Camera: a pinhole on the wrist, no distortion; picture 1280 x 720 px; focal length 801.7 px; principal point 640.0 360.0 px. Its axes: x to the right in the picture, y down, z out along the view. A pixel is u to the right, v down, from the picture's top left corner.
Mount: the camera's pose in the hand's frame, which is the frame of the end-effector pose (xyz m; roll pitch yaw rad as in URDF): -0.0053 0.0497 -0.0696 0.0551 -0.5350 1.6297
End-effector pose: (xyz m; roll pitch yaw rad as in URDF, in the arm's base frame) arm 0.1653 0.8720 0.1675 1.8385 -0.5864 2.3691
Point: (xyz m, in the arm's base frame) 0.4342 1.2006 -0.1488
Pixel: 790.8 617.5
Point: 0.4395 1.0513 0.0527
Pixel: 1090.9 686.4
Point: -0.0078 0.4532 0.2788
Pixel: behind the camera
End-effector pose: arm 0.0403 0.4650 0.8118 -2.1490 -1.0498 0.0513
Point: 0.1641 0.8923 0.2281
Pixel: outside the picture
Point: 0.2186 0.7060 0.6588
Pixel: 1198.1 481.2
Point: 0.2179 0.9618 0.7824
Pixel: 856.7 306.3
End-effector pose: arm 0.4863 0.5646 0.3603 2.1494 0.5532 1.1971
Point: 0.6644 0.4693 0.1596
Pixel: 843.1 206.6
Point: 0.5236 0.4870 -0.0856
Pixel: 411.9 131.3
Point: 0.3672 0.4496 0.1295
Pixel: 132.0 458.4
